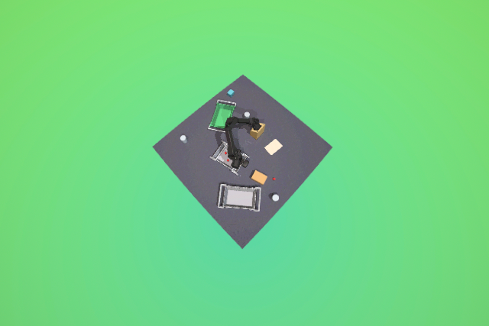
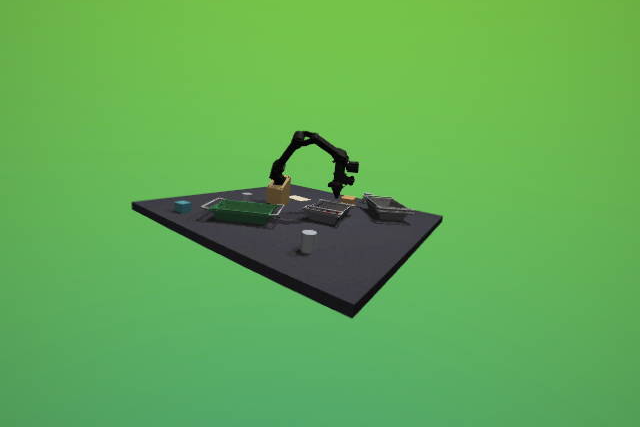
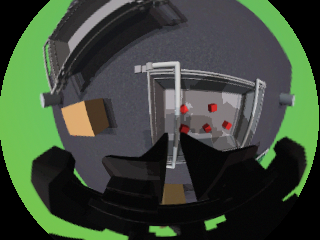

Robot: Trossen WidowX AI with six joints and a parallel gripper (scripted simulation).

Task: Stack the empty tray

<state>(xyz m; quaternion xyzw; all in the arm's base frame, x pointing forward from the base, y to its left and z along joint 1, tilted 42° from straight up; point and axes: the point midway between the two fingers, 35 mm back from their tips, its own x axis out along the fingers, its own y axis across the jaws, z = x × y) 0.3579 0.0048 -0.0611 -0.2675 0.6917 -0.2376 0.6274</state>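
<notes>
The green tray is 300 mm behind my gripper tip, 430 mm to the right of it and 40 mm below it. Also, from my gripper tip: cream tile 340 mm behind, 170 mm to the left, 80 mm below; then teal cube 590 mm behind, 550 mm to the right, 60 mm below.
</notes>
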